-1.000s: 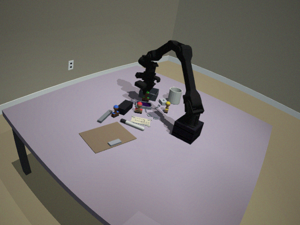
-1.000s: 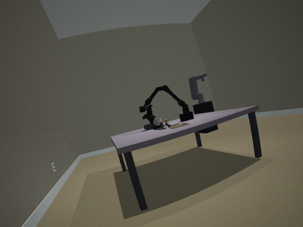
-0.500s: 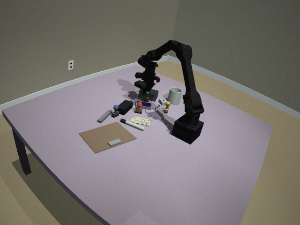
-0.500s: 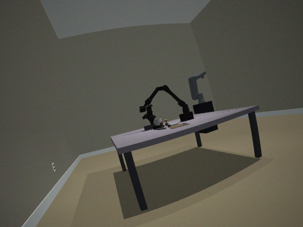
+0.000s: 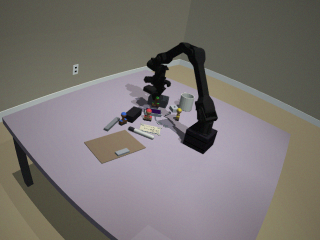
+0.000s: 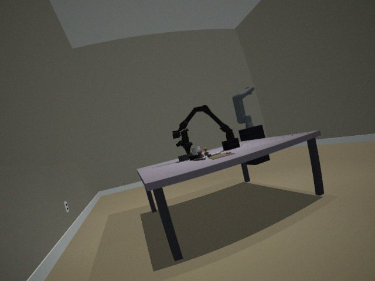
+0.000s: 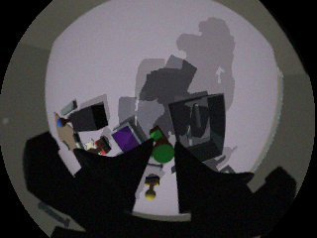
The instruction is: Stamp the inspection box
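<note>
Now: gripper tip 70 mm to the right of the purple ink pad, 50 mm past it and 50 mm above it. Round my gripper tip: red-knobbed stamp: 150 mm to the left, 70 mm behind, 30 mm below; then dark tray: 60 mm to the right, 40 mm below, 10 mm ahead; then green stamp: 20 mm below, 10 mm behind.
</note>
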